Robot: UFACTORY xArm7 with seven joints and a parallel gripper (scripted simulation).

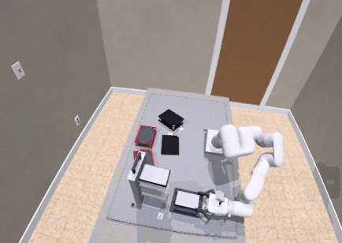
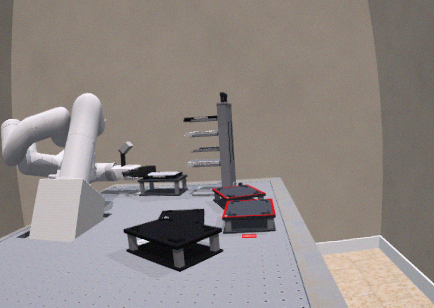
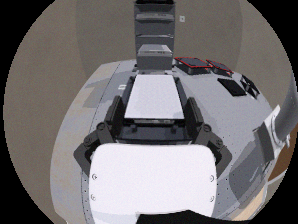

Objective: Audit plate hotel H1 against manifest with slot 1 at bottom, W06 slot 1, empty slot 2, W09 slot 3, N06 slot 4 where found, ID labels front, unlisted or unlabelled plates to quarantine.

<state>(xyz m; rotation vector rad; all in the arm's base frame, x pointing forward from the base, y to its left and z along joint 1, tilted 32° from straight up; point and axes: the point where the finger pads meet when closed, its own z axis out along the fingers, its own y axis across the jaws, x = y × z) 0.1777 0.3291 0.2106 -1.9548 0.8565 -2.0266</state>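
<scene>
Now: hand 50 mm short of the grey plate, 10 mm to the left of it and 20 mm above it. The rest, counted from my hand: plate hotel H1: 300 mm ahead, 80 mm to the right, 70 mm above; pale plate: 220 mm ahead, 60 mm to the right, 130 mm above.
</scene>
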